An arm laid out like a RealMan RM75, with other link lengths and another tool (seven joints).
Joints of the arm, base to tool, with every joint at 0 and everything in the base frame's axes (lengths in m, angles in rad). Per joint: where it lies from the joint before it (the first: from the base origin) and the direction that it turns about. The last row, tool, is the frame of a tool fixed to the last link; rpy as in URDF.
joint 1: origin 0 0 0.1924 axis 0 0 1
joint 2: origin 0 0 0 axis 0 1 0
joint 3: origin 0 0 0.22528 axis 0 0 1
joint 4: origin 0 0 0 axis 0 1 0
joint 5: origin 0 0 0.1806 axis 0 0 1
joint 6: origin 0 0 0 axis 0 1 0
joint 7: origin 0 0 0.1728 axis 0 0 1
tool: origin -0.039 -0.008 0.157 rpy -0.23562 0 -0.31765
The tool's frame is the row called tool.
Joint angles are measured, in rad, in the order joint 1, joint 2, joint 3, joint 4, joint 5, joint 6, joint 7. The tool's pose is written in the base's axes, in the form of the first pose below.
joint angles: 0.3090, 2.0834, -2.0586, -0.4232, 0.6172, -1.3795, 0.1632
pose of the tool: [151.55 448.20 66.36 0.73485 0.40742 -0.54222 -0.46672 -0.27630 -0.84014]
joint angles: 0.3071, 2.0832, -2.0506, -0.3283, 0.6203, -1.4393, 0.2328
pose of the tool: [173.65 440.64 71.96 0.73372 0.38867 -0.55731 -0.48909 -0.26726 -0.83028]
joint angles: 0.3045, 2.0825, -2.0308, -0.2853, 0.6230, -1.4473, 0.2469
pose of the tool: [190.80 439.34 76.24 0.75086 0.36389 -0.55118 -0.49493 -0.24259 -0.83439]
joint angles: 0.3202, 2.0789, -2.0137, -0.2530, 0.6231, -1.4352, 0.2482
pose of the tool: [199.99 444.10 77.16 0.76912 0.34223 -0.53975 -0.48807 -0.23071 -0.84176]
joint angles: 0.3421, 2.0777, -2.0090, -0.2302, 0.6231, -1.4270, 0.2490
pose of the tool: [200.11 449.42 75.25 0.77705 0.33466 -0.53311 -0.47920 -0.23463 -0.84576]
